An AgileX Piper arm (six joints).
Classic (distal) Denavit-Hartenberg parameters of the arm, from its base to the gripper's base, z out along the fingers. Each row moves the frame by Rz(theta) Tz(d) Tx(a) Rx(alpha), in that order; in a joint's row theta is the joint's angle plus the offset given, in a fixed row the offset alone. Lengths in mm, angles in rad.
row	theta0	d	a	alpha
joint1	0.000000	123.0	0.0	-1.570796
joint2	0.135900	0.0	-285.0	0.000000
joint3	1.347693	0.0	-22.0	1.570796
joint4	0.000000	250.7	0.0	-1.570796
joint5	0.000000	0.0	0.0	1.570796
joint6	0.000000	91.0	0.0	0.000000
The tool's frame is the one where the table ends.
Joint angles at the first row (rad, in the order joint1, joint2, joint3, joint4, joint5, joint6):
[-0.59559 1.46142 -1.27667 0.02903 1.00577 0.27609]
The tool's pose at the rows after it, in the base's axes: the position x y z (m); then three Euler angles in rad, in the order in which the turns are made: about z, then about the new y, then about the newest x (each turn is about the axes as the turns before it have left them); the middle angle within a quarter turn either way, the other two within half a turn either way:
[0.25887 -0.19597 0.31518 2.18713 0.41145 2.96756]
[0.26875 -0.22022 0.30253 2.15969 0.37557 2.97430]
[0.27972 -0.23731 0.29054 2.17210 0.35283 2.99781]
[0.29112 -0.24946 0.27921 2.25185 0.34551 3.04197]
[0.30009 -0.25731 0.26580 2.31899 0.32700 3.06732]
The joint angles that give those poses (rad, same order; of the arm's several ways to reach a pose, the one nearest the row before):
[-0.66271 1.55543 -1.34649 0.06216 1.00804 0.23397]
[-0.70224 1.64847 -1.41204 0.07083 1.01737 0.22291]
[-0.71676 1.72890 -1.47175 0.06229 1.02542 0.20486]
[-0.71808 1.79785 -1.52351 0.04725 1.02731 0.13711]
[-0.71810 1.85378 -1.55306 0.04726 1.02510 0.07449]

